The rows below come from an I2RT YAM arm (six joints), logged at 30 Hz.
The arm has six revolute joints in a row. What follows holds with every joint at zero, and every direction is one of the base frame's.
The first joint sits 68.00 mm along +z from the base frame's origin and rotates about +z.
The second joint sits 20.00 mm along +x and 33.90 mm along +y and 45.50 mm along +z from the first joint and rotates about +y.
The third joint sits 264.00 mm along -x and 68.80 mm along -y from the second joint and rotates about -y.
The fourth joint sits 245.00 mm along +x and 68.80 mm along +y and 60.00 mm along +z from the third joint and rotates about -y.
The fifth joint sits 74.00 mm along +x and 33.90 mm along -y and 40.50 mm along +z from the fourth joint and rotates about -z.
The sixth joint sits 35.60 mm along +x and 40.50 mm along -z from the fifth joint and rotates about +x.
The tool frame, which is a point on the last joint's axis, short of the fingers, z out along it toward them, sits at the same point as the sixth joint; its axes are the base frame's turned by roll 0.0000, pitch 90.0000 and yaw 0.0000 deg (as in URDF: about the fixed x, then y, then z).
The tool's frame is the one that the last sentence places.
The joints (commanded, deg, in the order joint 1, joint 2, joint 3, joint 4, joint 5, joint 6), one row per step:
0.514 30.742 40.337 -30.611 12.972 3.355
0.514 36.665 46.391 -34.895 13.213 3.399
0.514 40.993 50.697 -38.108 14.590 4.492
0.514 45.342 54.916 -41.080 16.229 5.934
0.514 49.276 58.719 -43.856 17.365 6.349
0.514 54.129 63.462 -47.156 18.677 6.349
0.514 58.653 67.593 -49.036 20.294 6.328
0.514 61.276 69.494 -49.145 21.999 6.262
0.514 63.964 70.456 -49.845 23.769 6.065
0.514 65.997 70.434 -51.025 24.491 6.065
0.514 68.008 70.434 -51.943 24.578 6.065
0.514 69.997 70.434 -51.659 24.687 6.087
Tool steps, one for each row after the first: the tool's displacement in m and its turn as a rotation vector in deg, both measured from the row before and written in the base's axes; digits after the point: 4 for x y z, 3 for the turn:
0.0118 0.0000 0.0160 -0.092 4.142 -0.239
0.0096 -0.0007 0.0101 0.300 2.975 -1.708
0.0108 -0.0009 0.0091 0.362 2.722 -2.114
0.0104 -0.0006 0.0073 -0.310 2.784 -1.169
0.0138 -0.0007 0.0084 -0.804 3.403 -1.060
0.0151 -0.0008 0.0068 -1.053 2.271 -1.245
0.0104 -0.0009 0.0022 -1.162 0.844 -1.256
0.0104 -0.0009 -0.0045 -1.345 2.490 -1.191
0.0071 -0.0003 -0.0087 -0.539 3.230 -0.511
0.0071 0.0000 -0.0085 -0.091 2.928 -0.058
0.0084 0.0000 -0.0072 -0.086 1.695 -0.085

